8 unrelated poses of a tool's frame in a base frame.
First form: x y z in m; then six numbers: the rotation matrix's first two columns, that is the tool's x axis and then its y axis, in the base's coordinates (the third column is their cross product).
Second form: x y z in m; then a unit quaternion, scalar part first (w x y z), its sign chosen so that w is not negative. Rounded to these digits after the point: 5 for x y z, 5 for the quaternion.
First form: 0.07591, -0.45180, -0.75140, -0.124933, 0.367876, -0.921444, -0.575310, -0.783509, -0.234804
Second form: 0.07591, -0.45180, -0.75140, 0.31666, -0.58074, 0.08930, 0.74464
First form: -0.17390, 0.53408, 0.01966, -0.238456, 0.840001, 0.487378, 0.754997, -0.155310, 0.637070
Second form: -0.17390, 0.53408, 0.01966, 0.04762, 0.61523, 0.64813, 0.44626
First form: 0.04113, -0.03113, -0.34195, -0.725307, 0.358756, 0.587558, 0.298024, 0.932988, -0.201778
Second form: 0.04113, -0.03113, -0.34195, 0.32560, -0.17701, -0.92762, 0.04663
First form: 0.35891, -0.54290, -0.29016, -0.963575, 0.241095, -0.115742, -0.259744, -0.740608, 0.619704
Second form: 0.35891, -0.54290, -0.29016, 0.13423, -0.01395, 0.33418, 0.93280
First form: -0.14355, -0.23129, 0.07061, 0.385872, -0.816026, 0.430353, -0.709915, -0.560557, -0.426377
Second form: -0.14355, -0.23129, 0.07061, 0.08617, -0.82796, 0.46076, -0.30784
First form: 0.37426, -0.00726, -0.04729, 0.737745, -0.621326, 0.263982, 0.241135, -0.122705, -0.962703
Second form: 0.37426, -0.00726, -0.04729, 0.64698, -0.67103, 0.14164, -0.33326
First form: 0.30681, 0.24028, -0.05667, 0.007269, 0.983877, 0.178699, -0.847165, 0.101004, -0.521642
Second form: 0.30681, 0.24028, -0.05667, 0.69687, -0.13419, -0.25470, 0.65688
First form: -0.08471, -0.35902, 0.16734, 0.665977, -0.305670, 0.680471, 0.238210, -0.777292, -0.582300
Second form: -0.08471, -0.35902, 0.16734, 0.33311, -0.84972, 0.01985, -0.40819
